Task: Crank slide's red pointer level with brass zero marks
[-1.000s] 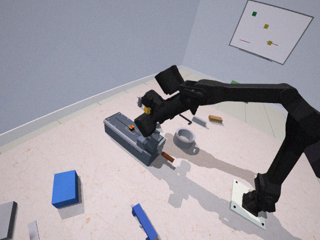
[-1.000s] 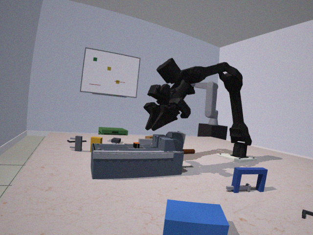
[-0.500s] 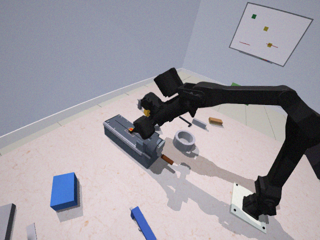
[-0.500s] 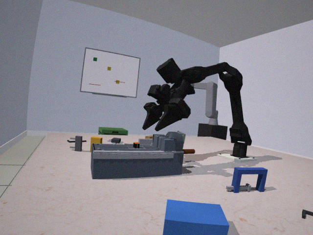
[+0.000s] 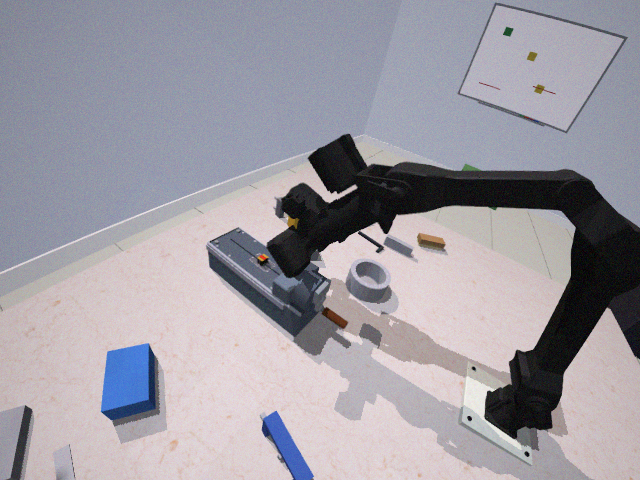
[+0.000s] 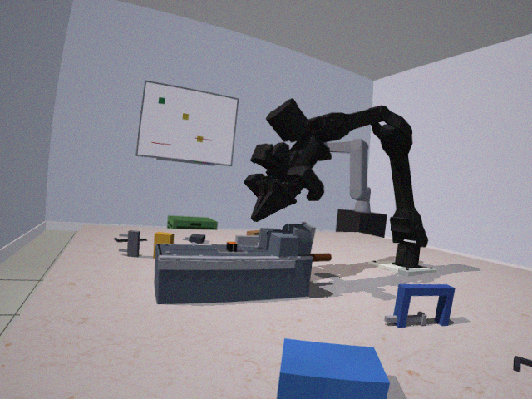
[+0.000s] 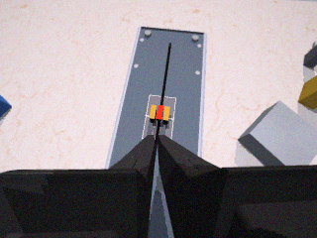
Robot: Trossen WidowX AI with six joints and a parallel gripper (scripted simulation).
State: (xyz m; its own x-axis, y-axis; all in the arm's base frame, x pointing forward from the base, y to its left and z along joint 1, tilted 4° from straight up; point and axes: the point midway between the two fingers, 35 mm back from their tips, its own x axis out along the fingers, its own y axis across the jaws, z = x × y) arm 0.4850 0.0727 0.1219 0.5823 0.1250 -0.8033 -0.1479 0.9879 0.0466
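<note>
My gripper tip is now 4 cm short of the red pointer and 5 cm above it. Also, from my gripper tip: brown crank handle: 15 cm behind, 7 cm below; yellow block: 13 cm ahead, 23 cm to the right, 10 cm below; grey block: 5 cm ahead, 16 cm to the right, 11 cm below.
</note>
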